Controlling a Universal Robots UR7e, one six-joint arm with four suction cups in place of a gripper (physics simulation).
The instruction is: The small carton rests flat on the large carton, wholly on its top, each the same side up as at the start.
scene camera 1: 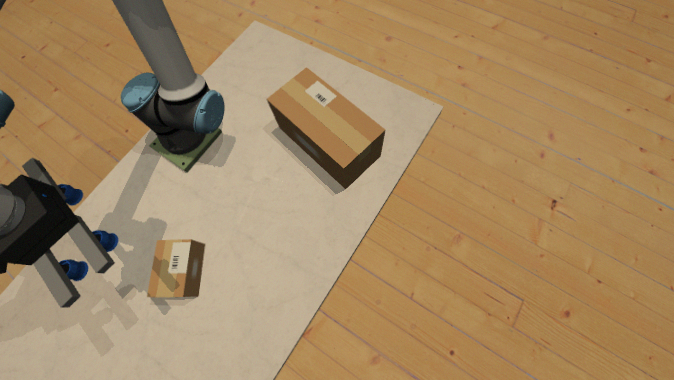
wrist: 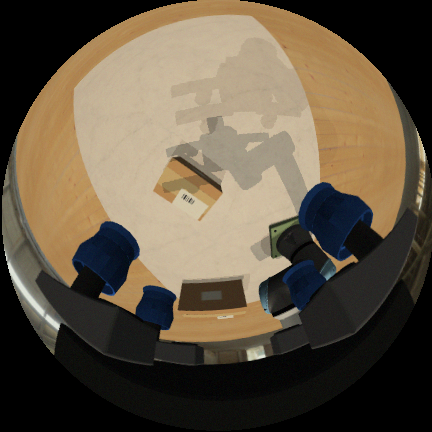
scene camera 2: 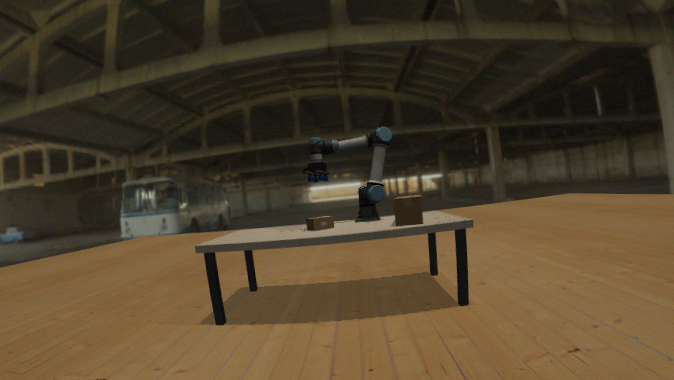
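Where they show: end effector, tool point: (wrist: 223, 267) (scene camera 2: 318, 181); arm's base, origin of the base link: (scene camera 1: 184, 134) (wrist: 291, 239) (scene camera 2: 368, 217).
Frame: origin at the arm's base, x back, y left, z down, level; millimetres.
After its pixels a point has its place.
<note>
The small carton (scene camera 1: 175, 275) @(x -388, y -254, z -60 mm) (scene camera 2: 320, 223) @(x -412, y -236, z -25 mm) (wrist: 191, 182) @(x -343, y -274, z -60 mm) rests on the table, its label facing up. The large carton (scene camera 1: 327, 122) @(x -394, y 302, z -137 mm) (scene camera 2: 408, 210) @(x -521, y 315, z -66 mm) (wrist: 187, 295) @(x -478, y 237, z -59 mm) stands apart from it on the table, at the upper middle in scene camera 1 and low in the wrist view. Its top bears a tape strip and a label, and no carton stands on it. My gripper (scene camera 1: 71, 232) @(x -290, y -258, z -290 mm) (scene camera 2: 317, 177) (wrist: 225, 267) @(x -290, y -258, z -290 mm) is open: its blue suction cups hold nothing. It hangs well above the table, high over the small carton's area in scene camera 2 and left of that carton in scene camera 1.
The table (scene camera 1: 240, 215) @(x -350, y -41, z 17 mm) (scene camera 2: 265, 236) @(x -576, y -544, z 16 mm) (wrist: 125, 100) @(x -531, y -567, z 16 mm) bears both cartons. My arm's green base plate (scene camera 1: 186, 164) @(x -101, y -58, z -6 mm) (wrist: 273, 241) @(x -88, y -9, z -4 mm) is bolted near one long edge, with the blue-capped lower joints above it. Shadows of the arm and gripper fall on the table and small carton.
</note>
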